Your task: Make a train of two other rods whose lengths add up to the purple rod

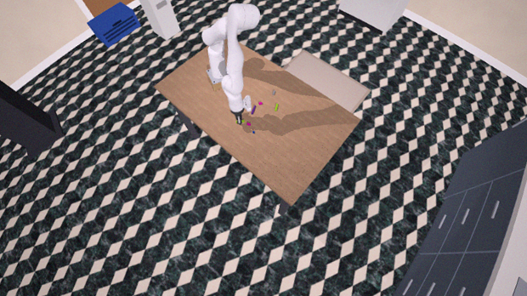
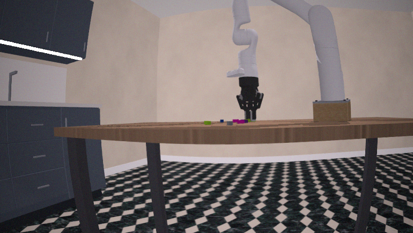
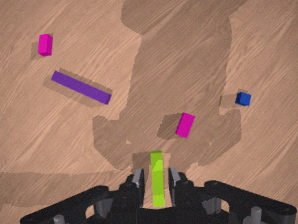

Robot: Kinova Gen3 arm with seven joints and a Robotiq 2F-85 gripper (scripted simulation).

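The blue rod lies 110 mm ahead of my hand, 10 mm to the left of it and 20 mm below it. The rest, counted from my hand: purple rod: 10 mm behind, 110 mm to the left, 20 mm below; then grey rod: 30 mm behind, 290 mm to the left, 20 mm below.
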